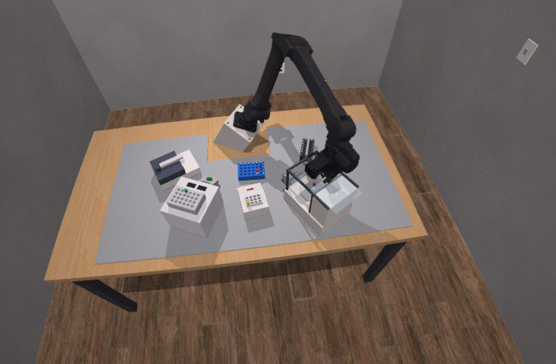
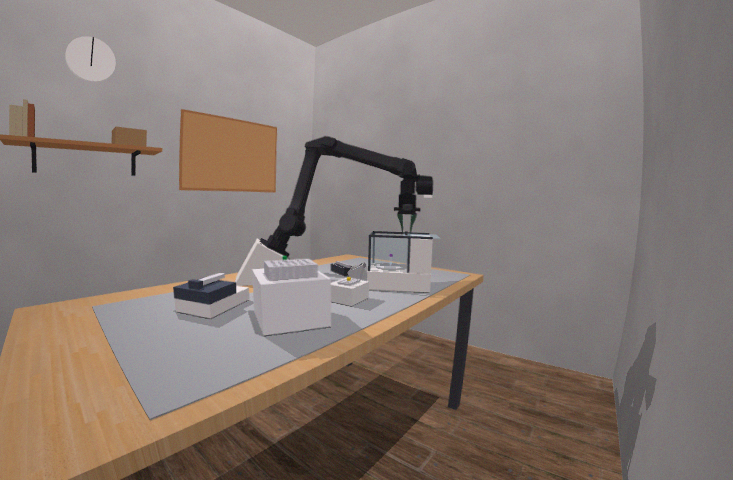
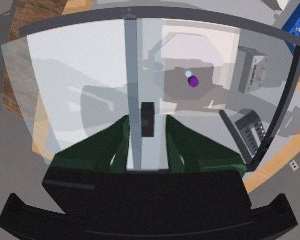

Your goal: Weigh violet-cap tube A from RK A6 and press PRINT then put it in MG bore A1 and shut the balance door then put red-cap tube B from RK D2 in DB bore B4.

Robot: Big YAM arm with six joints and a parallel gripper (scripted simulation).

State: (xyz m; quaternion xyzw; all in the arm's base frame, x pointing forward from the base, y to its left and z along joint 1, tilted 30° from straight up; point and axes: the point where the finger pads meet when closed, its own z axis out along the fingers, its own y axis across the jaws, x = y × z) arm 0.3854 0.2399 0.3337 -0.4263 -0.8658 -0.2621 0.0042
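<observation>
Now: hand 20 mm short of the balance door, 20 mm to the right of it and 20 mm above it. Round my hand: yellow-capped tube 30 mm ahead, 310 mm to the right, 160 mm below; dry block 20 mm behind, 300 mm to the right, 190 mm below; magnet block 340 mm behind, 50 mm to the right, 200 mm below.
</observation>
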